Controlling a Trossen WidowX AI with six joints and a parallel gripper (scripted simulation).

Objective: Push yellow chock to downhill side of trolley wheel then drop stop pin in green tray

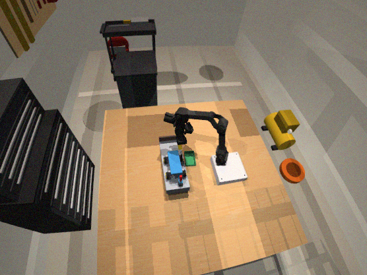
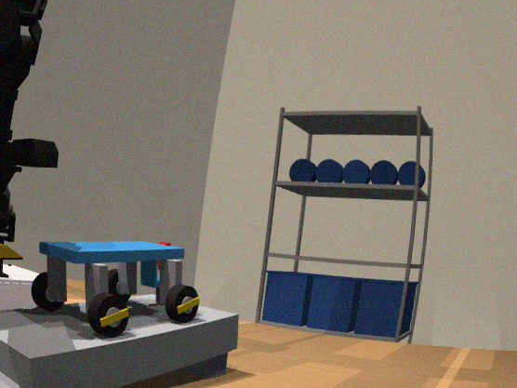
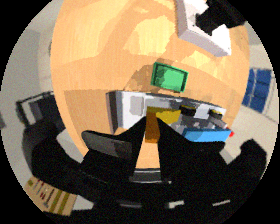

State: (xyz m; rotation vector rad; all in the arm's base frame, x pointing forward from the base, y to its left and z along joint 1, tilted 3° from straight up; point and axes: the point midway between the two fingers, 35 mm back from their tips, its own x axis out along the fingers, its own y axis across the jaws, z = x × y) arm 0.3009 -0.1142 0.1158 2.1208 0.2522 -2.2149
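My gripper tip is now 28 cm to the right of the red-headed stop pin, 2 cm above it and 1 cm past it. The rest, counted from my gripper tip: green tray: 15 cm below, 9 cm behind, 6 cm to the left; then blue-topped trolley: 17 cm to the left, 4 cm below, 3 cm ahead; then yellow chock: 2 cm to the left, 1 cm below.
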